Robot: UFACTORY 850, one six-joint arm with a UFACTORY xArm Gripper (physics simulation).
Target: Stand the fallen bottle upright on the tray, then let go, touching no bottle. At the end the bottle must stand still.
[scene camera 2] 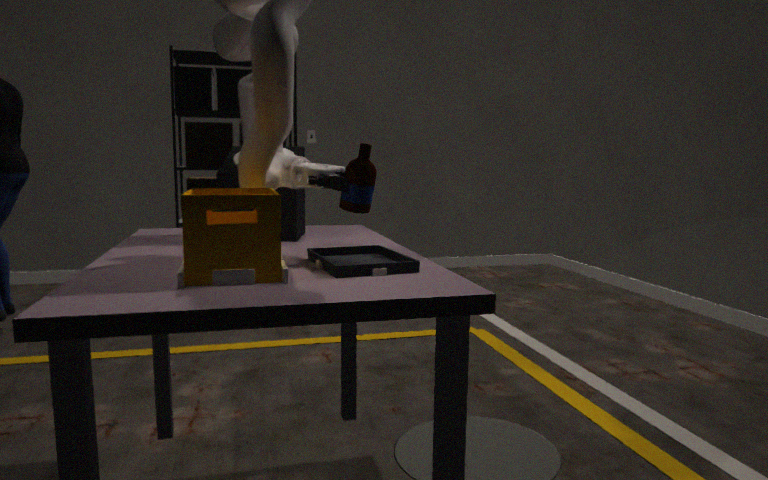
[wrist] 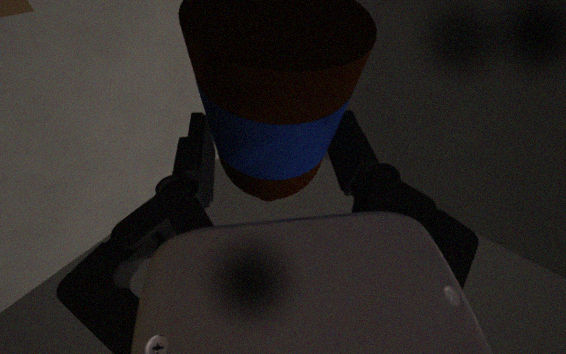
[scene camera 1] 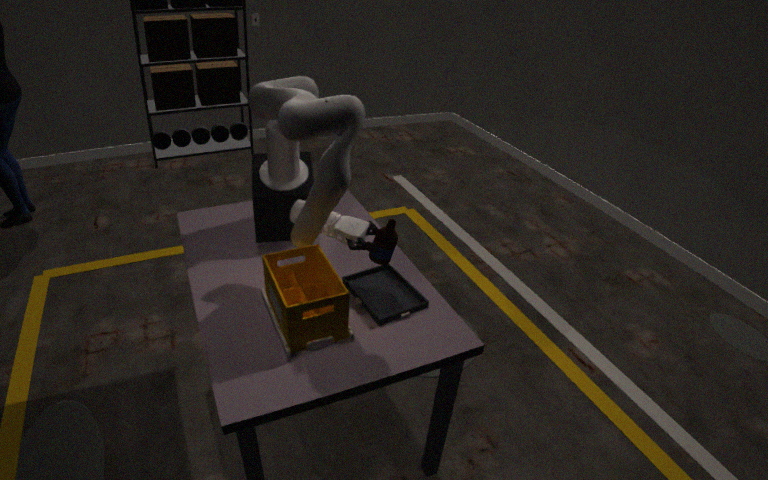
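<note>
A dark brown bottle with a blue label [scene camera 1: 383, 244] [scene camera 2: 359, 183] [wrist: 280, 145] is held in the air, neck up and leaning slightly, its neck a little to the right in scene camera 2. My gripper [scene camera 1: 371, 240] [scene camera 2: 346, 182] [wrist: 273, 130] is shut on its body from the side, one finger on each side of the label in the wrist view. The bottle's base hangs above table height, behind the tray as seen from the scene cameras. The black tray [scene camera 1: 419, 306] [scene camera 2: 404, 269] lies flat on the table, and no bottle shows on it.
A yellow crate [scene camera 1: 317, 328] [scene camera 2: 232, 243] with an inner divider stands left of the tray on the table [scene camera 1: 249, 390] [scene camera 2: 141, 300]. The arm reaches over from behind the crate. A shelf rack and part of a person are in the background.
</note>
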